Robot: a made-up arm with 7 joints.
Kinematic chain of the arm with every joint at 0, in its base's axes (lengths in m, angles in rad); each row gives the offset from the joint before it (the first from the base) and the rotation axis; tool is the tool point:
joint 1: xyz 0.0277 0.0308 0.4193 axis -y
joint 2: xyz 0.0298 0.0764 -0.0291 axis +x
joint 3: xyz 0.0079 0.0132 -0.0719 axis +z
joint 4: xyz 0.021 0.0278 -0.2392 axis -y
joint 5: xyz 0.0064 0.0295 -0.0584 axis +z
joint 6: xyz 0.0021 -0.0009 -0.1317 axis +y
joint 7: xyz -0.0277 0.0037 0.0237 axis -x
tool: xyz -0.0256 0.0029 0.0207
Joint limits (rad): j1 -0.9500..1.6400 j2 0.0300..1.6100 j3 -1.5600..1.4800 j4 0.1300..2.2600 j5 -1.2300..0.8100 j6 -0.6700..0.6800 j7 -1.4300..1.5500
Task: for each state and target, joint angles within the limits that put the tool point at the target. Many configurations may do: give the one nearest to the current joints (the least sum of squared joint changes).
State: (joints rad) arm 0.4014 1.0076 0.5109 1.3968 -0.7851 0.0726 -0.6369
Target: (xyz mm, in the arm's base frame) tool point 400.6 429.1 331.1
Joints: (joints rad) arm 0.8696 0.5165 0.1602 1.1021 -0.6723 -0.3638 -0.7290
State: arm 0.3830 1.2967 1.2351 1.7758 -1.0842 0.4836 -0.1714
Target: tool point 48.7 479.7 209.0
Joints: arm 0.2210 0.6965 1.3779 1.1930 -0.9563 0.1842 -0.2393
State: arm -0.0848 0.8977 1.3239 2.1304 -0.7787 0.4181 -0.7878
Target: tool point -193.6 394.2 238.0
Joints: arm -0.7864 0.3482 1.4800 1.5979 -0.7952 0.1854 -0.8117
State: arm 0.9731 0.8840 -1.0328 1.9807 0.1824 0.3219 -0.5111
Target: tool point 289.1 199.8 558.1
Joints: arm 1.5533 0.6510 -1.0146 2.2600 0.2368 0.6079 -0.5375
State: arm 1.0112 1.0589 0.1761 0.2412 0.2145 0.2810 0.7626
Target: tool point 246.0 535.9 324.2
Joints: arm 0.9674 0.9505 0.1690 0.2792 0.2040 0.0841 0.8277
